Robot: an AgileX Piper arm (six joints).
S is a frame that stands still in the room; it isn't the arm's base.
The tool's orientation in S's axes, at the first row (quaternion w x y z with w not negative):
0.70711 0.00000 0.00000 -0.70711
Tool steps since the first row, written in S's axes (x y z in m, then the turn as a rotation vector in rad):
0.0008 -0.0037 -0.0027 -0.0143 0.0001 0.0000
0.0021 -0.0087 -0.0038 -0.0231 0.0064 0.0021
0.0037 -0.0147 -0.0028 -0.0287 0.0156 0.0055
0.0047 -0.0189 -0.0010 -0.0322 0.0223 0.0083
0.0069 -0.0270 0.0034 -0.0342 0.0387 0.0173
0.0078 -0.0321 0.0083 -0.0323 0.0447 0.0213
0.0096 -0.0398 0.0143 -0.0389 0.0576 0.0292
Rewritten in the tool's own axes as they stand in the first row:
0.0037 0.0008 -0.0027 -0.0001 -0.0143 0.0000
0.0087 0.0021 -0.0038 -0.0064 -0.0231 0.0021
0.0147 0.0037 -0.0028 -0.0156 -0.0287 0.0055
0.0189 0.0047 -0.0010 -0.0223 -0.0322 0.0083
0.0270 0.0069 0.0034 -0.0387 -0.0342 0.0173
0.0321 0.0078 0.0083 -0.0447 -0.0323 0.0213
0.0398 0.0096 0.0143 -0.0576 -0.0389 0.0292

